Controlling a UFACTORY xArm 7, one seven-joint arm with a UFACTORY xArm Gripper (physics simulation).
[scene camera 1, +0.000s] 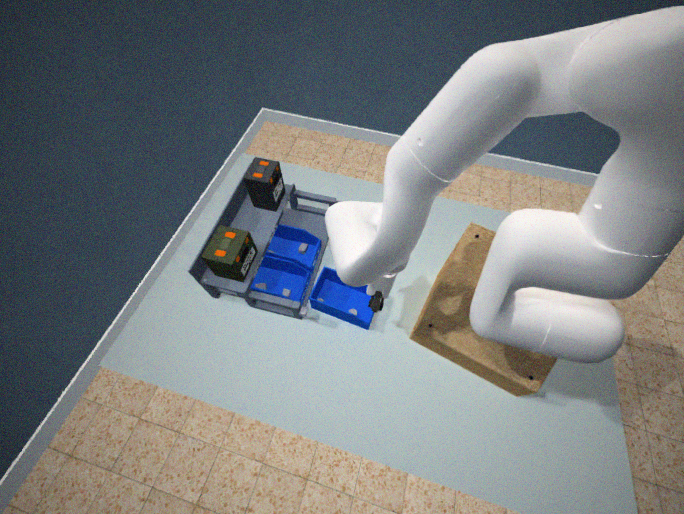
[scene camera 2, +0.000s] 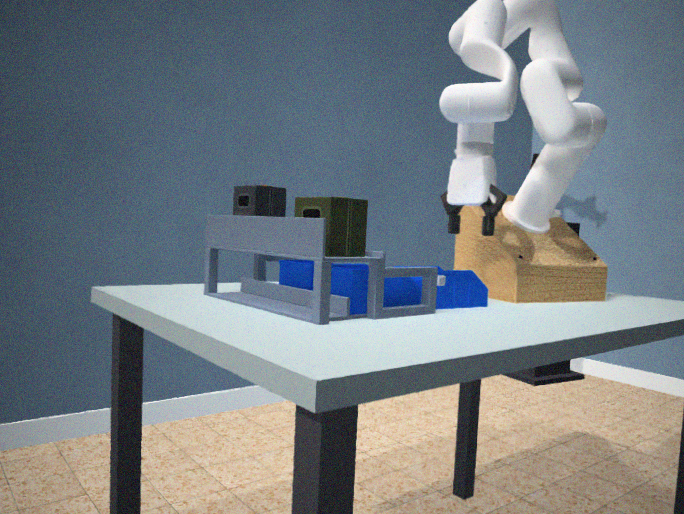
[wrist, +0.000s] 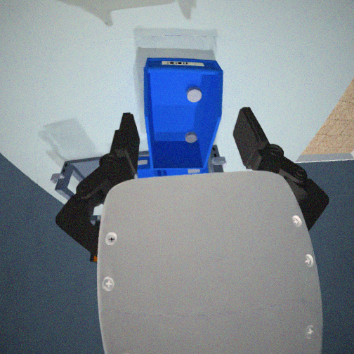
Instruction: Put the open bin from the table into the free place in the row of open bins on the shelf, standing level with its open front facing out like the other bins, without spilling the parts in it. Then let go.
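Note:
The open blue bin stands level on the table, its low labelled front pointing away from the shelf. Two round grey parts lie in it. The gripper is open and empty, above the bin; in the wrist view its fingers appear on either side of the bin's long walls. In scene camera 1 one fingertip shows and the arm hides the rest. The grey shelf holds two blue bins side by side. The free place is beside them, towards the dark box.
A dark box and a green box stand on the shelf's raised rear part. A side frame bounds the free place. The wooden base block stands beyond the table bin, away from the shelf.

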